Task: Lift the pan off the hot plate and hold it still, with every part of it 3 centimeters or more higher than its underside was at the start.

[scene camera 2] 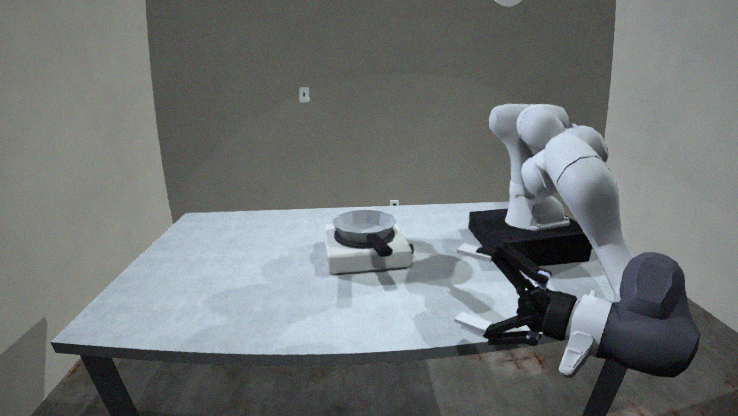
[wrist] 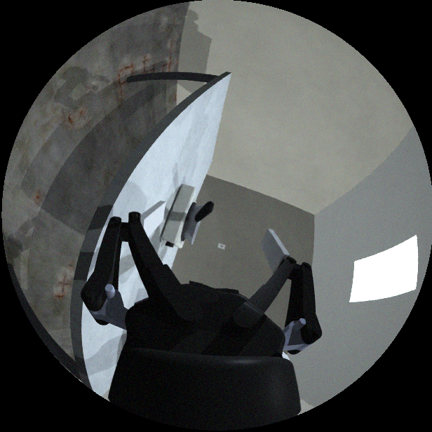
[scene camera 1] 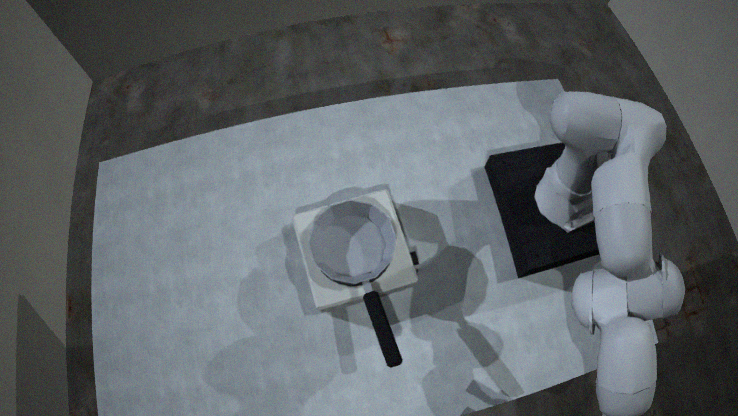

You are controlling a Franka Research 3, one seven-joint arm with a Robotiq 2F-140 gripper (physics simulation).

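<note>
The grey pan (scene camera 1: 354, 242) (scene camera 2: 364, 223) (wrist: 193, 231) sits upright on the cream hot plate (scene camera 1: 324, 295) (scene camera 2: 356, 259) (wrist: 177, 219). Its black handle (scene camera 1: 382, 330) (scene camera 2: 379, 244) (wrist: 204, 211) sticks out past the hot plate's front edge, toward the front of the table. My gripper (scene camera 2: 463, 285) (wrist: 215, 224) is open and empty. In the scene camera 2 view it is at the right front of the table, to the right of the handle and apart from it, with its fingers pointing left. The gripper does not show in the scene camera 1 view.
The arm's black base block (scene camera 1: 503, 180) (scene camera 2: 485, 229) stands right of the hot plate on the pale table (scene camera 1: 155, 268) (scene camera 2: 155, 294). The arm (scene camera 1: 622, 232) (scene camera 2: 589, 180) bends forward along the right side. A small black knob (scene camera 1: 414, 257) is on the hot plate's right side.
</note>
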